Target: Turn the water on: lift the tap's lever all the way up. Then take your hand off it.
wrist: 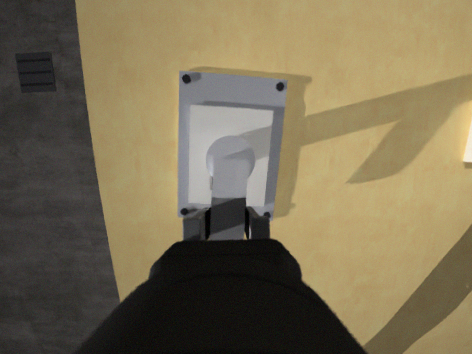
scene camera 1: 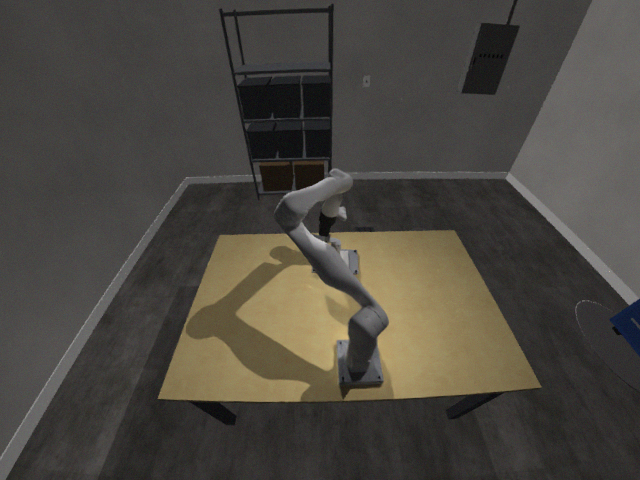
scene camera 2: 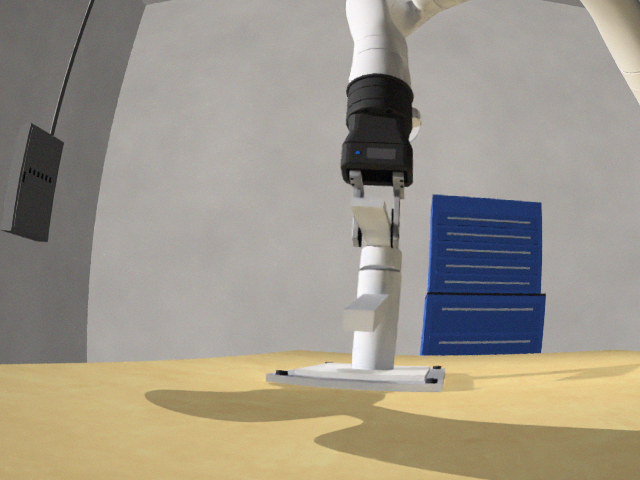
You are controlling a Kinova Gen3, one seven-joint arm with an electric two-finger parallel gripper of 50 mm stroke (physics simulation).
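Places are measured from the arm's base along level axes (x ahead, y left, z up), in centimetres.
Pixels of known places: gripper, fingertip midpoint: (wrist: 227, 218) (scene camera 1: 325, 241) (scene camera 2: 375, 243); arm's base at its link origin: (scene camera 1: 357, 359).
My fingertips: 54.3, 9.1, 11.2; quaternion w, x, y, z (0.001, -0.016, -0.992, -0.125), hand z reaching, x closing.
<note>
Ahead of a thing's pixels: the offset from my fingertips to its top centre, as dx, dy, dz. "spot": to the spot under its first point. Level surfaces: height alone.
The white tap @[spot: -1.8, -5.5, +0.6] (scene camera 1: 336, 242) (scene camera 2: 385, 284) (wrist: 230, 147) stands upright on a grey plate @[-0.5, -5.5, -13.5] (scene camera 1: 353, 256) (scene camera 2: 330, 382) (wrist: 232, 88). Its short spout @[+0.2, +1.5, -4.8] (scene camera 2: 361, 317) points out below. The tap's lever @[+0.1, +0.2, +3.3] (scene camera 2: 374, 222) (wrist: 229, 182) slopes steeply up from the tap's cap, its free end raised well above it. My gripper (scene camera 2: 376, 236) (wrist: 227, 218) points down over the tap and is shut on the lever, one finger on each side. In scene camera 1 my arm hides part of the tap, and the lever is too small to make out.
The plate stands near the far edge of the wooden table @[dz -14.7] (scene camera 1: 423, 310). My arm's base (scene camera 1: 360, 379) is bolted near the front edge. A shelf rack (scene camera 1: 331, 41) stands by the back wall, and a blue cabinet (scene camera 2: 485, 320) shows behind the table.
</note>
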